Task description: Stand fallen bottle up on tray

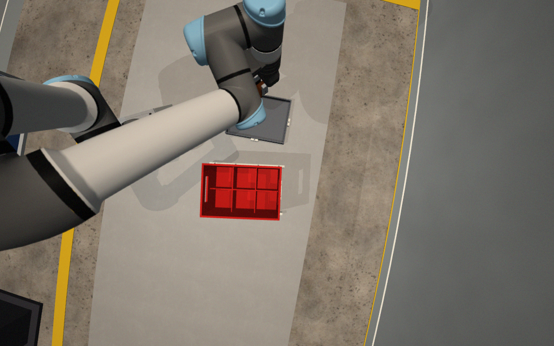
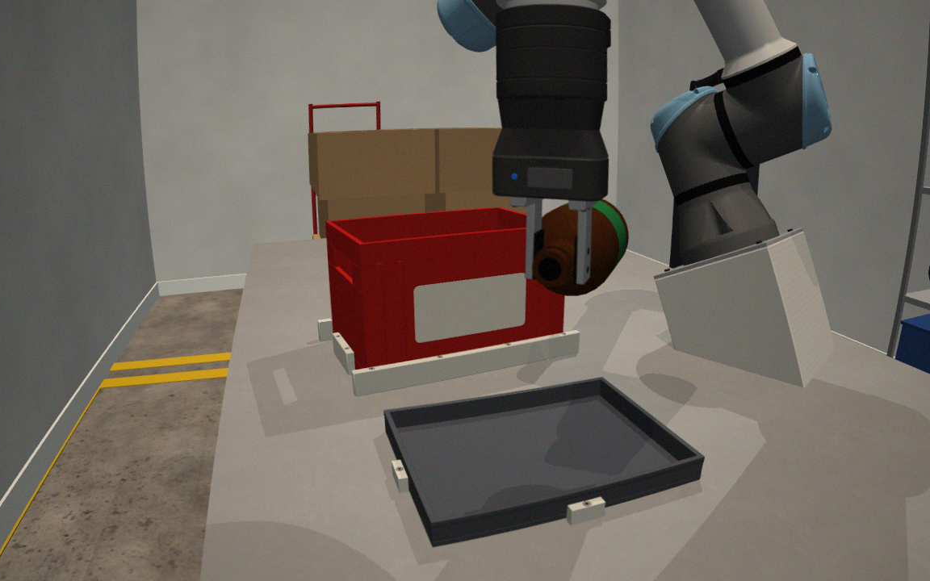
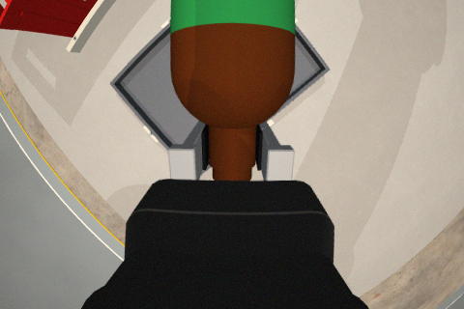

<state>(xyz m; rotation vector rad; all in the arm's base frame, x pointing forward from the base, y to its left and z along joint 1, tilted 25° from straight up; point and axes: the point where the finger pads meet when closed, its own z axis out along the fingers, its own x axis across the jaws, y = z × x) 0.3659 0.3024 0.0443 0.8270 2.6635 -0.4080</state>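
My gripper is now 40 mm to the left of the bottle, 30 mm past it and 10 mm above it. Also, from my hand: red crate: 360 mm to the right, 120 mm below, 20 mm ahead; dark grey tray: 190 mm below, 50 mm to the right, 10 mm behind.
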